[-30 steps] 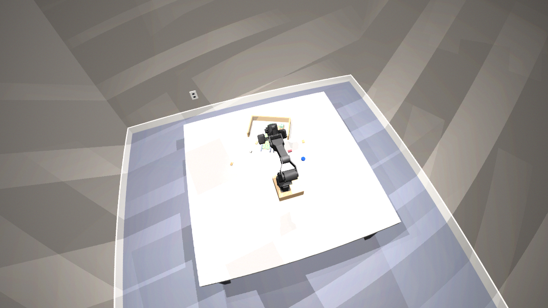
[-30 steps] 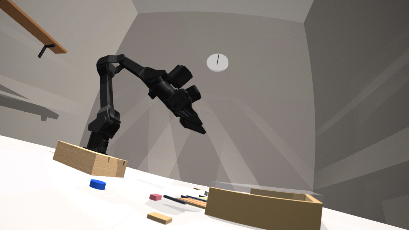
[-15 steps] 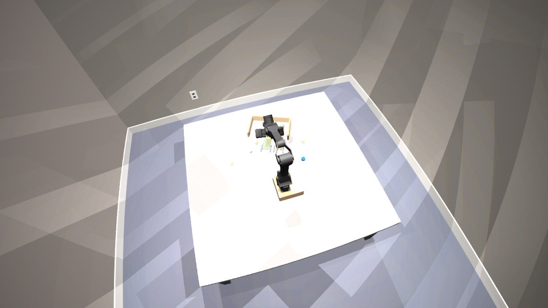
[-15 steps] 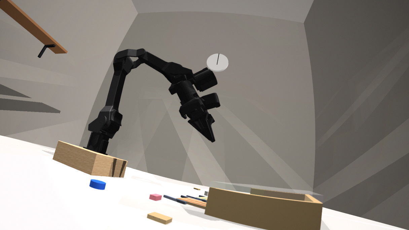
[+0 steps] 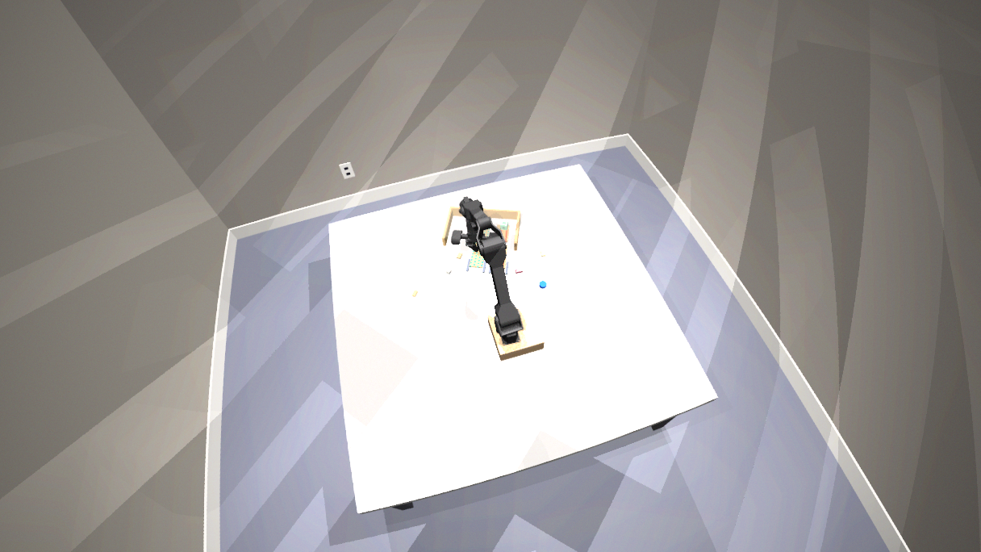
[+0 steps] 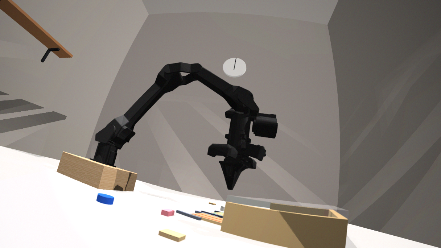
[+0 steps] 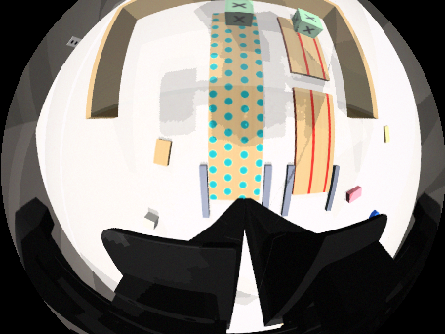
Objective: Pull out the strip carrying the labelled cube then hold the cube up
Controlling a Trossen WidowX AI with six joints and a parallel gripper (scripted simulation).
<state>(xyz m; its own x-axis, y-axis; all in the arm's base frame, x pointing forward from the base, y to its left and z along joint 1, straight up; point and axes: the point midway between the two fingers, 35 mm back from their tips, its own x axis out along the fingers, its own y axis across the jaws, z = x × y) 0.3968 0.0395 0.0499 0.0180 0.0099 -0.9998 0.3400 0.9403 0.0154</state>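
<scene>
Right now the green patterned strip is 9 cm ahead of my gripper tip, 7 cm below it and 3 cm to the right of it. The rest, counted from my gripper tip: blue disc 23 cm to the right, 18 cm behind, 7 cm below; then pink block 16 cm to the right, 9 cm behind, 7 cm below.
</scene>
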